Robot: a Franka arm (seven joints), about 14 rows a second.
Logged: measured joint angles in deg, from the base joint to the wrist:
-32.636 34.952 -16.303 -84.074 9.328 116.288 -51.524
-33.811 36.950 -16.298 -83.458 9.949 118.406 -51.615
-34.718 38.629 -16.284 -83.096 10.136 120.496 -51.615
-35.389 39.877 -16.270 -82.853 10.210 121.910 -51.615
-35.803 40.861 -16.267 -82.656 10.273 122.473 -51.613
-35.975 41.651 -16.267 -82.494 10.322 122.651 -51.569
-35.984 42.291 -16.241 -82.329 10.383 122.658 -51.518
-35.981 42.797 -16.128 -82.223 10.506 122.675 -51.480
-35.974 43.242 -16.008 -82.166 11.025 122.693 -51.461
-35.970 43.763 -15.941 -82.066 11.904 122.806 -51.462
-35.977 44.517 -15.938 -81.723 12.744 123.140 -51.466
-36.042 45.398 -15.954 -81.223 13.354 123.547 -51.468
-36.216 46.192 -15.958 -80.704 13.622 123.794 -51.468
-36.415 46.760 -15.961 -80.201 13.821 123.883 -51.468
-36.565 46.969 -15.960 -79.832 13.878 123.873 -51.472
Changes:
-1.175 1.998 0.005 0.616 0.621 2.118 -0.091
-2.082 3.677 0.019 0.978 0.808 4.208 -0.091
-2.753 4.925 0.033 1.221 0.882 5.622 -0.091
-3.167 5.909 0.036 1.418 0.945 6.185 -0.089
-3.339 6.699 0.036 1.580 0.994 6.363 -0.045
-3.348 7.339 0.062 1.745 1.055 6.370 0.006
-3.345 7.845 0.175 1.851 1.178 6.387 0.044
-3.338 8.290 0.295 1.908 1.697 6.405 0.063
-3.334 8.811 0.362 2.008 2.576 6.518 0.062
-3.341 9.565 0.365 2.351 3.416 6.852 0.058
-3.406 10.446 0.349 2.851 4.026 7.259 0.056
-3.580 11.240 0.345 3.370 4.294 7.506 0.056
-3.779 11.808 0.342 3.873 4.493 7.595 0.056
-3.929 12.017 0.343 4.242 4.550 7.585 0.052

